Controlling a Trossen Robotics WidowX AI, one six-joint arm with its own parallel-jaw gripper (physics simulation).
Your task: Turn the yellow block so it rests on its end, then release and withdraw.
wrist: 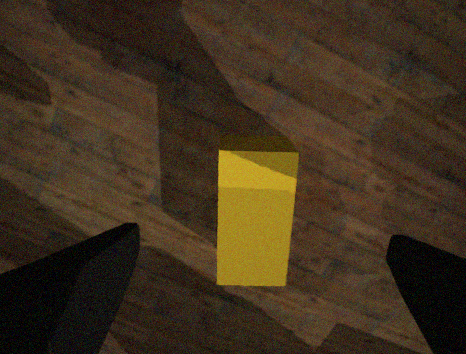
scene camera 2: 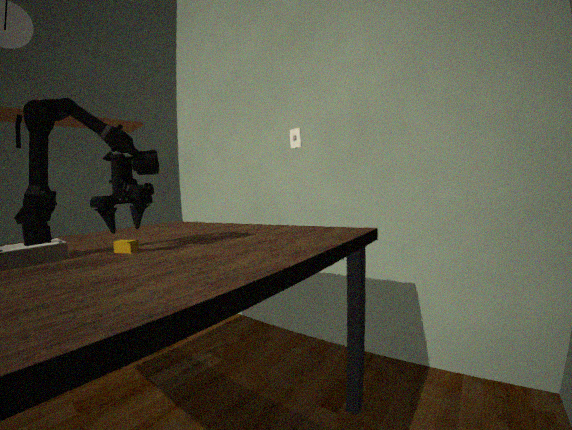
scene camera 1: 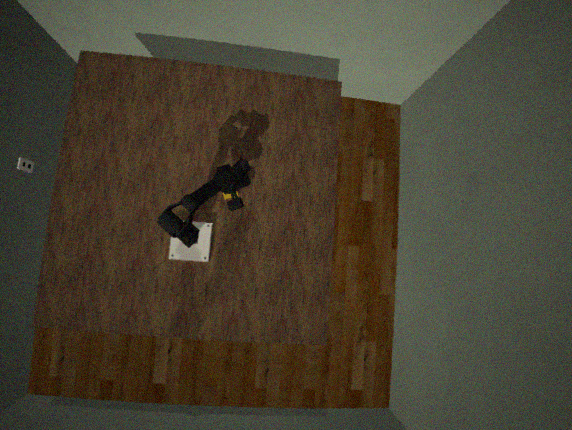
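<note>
The yellow block (scene camera 1: 228, 197) (scene camera 2: 125, 246) (wrist: 253, 235) lies on its long side on the brown table (scene camera 1: 280, 280) (scene camera 2: 215, 255). In the wrist view its long upper face and one end face show, with the long axis running up and down the frame. My gripper (scene camera 2: 125, 230) (wrist: 265, 241) is open and empty, pointing down, with its fingertips a little above the block. In the wrist view the fingers stand to the left and right of the block, apart from it. In scene camera 1 the arm and gripper hide part of the block.
The arm's pale base plate (scene camera 1: 201, 250) (scene camera 2: 56, 252) is on the table near the block. The arm's shadow falls across the table beyond the gripper. The table's dark front edge (scene camera 2: 200, 307) and a table leg (scene camera 2: 355, 330) show in scene camera 2.
</note>
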